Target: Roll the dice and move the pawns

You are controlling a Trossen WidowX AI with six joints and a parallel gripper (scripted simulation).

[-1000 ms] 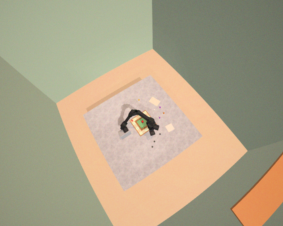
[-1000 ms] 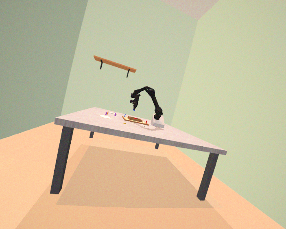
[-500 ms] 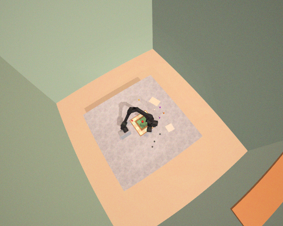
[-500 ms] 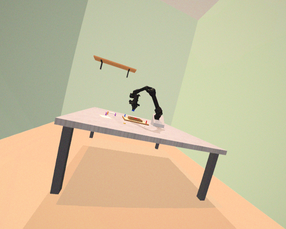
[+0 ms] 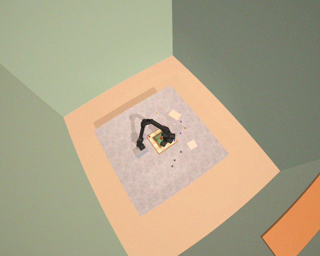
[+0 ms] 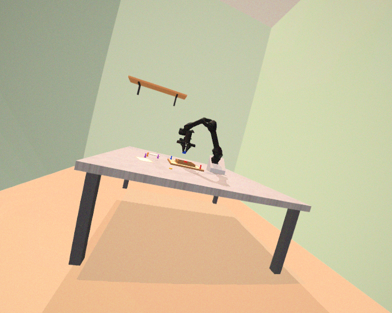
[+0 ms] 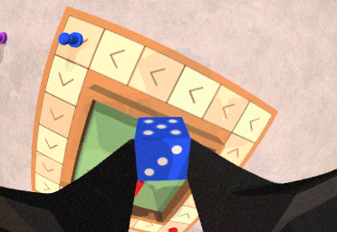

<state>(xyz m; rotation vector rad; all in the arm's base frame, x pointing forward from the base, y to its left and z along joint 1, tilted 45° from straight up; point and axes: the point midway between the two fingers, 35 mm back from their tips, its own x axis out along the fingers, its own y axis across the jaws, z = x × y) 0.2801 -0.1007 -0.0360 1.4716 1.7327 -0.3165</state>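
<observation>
The red pawn is 12 cm behind my gripper tip, 20 cm to the left of it and 8 cm below it. From my gripper tip the other things lie so: orange pawn 32 cm ahead, 3 cm to the left, 9 cm below; then blue pawn 10 cm ahead, 2 cm to the right, 8 cm below; then green tray 1 cm behind, 9 cm to the left, 10 cm below.
</observation>
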